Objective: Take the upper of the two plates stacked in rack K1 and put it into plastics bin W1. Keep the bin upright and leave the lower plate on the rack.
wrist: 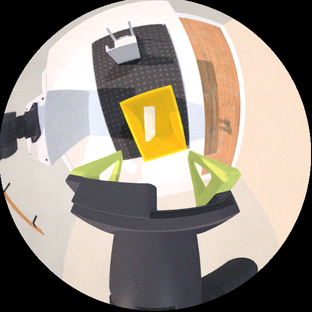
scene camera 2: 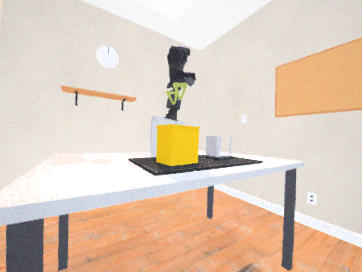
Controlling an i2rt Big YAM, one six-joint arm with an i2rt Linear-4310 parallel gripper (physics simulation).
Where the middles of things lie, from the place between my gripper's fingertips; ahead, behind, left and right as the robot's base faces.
Labels:
My hand is 10 mm short of the yellow plastics bin (scene camera 2: 176, 144), 10 mm to the right of it and 210 mm above it.

